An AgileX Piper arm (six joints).
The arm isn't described. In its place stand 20 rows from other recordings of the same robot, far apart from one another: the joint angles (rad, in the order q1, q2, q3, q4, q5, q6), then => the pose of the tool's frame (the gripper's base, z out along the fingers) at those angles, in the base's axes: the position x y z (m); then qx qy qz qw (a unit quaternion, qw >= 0).
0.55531, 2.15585, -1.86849, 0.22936, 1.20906, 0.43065 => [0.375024, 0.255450, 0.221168, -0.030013, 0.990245, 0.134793, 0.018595]
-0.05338, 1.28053, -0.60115, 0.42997, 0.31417, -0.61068 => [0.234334, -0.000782, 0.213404, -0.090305, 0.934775, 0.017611, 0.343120]
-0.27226, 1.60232, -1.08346, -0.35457, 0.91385, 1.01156 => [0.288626, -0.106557, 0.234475, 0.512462, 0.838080, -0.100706, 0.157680]
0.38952, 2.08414, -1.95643, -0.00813, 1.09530, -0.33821 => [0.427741, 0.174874, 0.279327, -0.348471, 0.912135, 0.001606, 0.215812]
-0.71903, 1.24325, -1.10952, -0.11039, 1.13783, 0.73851 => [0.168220, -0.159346, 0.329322, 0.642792, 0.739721, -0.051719, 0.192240]
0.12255, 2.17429, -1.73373, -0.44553, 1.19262, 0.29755 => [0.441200, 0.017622, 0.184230, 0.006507, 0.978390, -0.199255, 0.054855]
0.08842, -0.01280, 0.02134, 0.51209, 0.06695, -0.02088 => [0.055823, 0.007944, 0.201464, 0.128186, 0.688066, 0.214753, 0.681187]
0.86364, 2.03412, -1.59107, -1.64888, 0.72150, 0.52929 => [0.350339, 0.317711, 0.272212, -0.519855, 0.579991, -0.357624, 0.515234]
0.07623, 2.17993, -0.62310, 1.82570, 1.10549, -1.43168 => [0.258209, 0.098648, 0.046717, 0.108068, 0.836745, 0.534277, 0.052220]
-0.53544, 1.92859, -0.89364, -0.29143, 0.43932, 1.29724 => [0.267124, -0.171401, 0.094671, 0.705453, 0.699062, -0.034538, 0.111602]
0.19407, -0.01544, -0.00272, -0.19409, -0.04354, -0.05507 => [0.052921, 0.011180, 0.218911, -0.146546, 0.636203, -0.018055, 0.757261]
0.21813, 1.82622, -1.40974, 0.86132, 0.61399, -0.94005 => [0.394060, 0.128089, 0.269834, -0.263498, 0.860403, 0.213511, 0.380379]
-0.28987, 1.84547, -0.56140, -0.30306, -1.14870, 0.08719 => [0.307211, -0.065779, 0.153186, -0.003168, 0.729148, -0.012261, 0.684239]
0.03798, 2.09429, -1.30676, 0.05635, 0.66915, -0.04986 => [0.398366, 0.018319, 0.114393, -0.023458, 0.994472, 0.019010, 0.100565]
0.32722, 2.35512, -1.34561, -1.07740, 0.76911, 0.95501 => [0.407469, 0.079439, 0.038840, -0.105871, 0.935201, -0.298570, 0.158260]
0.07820, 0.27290, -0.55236, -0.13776, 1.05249, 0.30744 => [0.035556, -0.008102, 0.289787, 0.097930, 0.896228, 0.014502, 0.432406]
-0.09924, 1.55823, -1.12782, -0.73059, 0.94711, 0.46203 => [0.303714, -0.079776, 0.272496, 0.096597, 0.934659, -0.287544, 0.185474]
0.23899, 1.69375, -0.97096, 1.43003, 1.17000, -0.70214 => [0.280955, 0.153840, 0.236831, -0.050547, 0.815616, 0.574650, 0.044640]
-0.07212, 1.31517, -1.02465, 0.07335, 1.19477, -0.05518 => [0.231509, -0.010506, 0.287466, 0.018906, 0.995479, 0.029586, 0.088250]
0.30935, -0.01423, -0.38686, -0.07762, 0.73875, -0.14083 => [0.016958, 0.000432, 0.272250, -0.182634, 0.767901, 0.013480, 0.613833]
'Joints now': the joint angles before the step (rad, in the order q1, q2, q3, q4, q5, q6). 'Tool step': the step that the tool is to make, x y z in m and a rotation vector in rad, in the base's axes. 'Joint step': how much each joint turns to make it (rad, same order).
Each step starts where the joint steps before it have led.
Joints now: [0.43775 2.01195 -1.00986 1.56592 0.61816 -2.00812]
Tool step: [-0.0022 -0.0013 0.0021 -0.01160 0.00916 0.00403]
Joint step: [-0.00010 -0.01188 0.00483 -0.03597 -0.00224 0.03512]
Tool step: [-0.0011 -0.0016 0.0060 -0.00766 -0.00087 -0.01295]
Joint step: [0.00009 -0.02257 0.00465 -0.02454 -0.01274 0.03683]
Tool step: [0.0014 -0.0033 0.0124 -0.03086 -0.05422 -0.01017]
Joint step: [-0.00006 -0.04125 -0.00028 -0.03937 -0.04480 0.01700]
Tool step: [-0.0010 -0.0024 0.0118 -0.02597 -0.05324 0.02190]
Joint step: [0.00011 -0.03840 0.00007 -0.05312 -0.01895 0.00694]
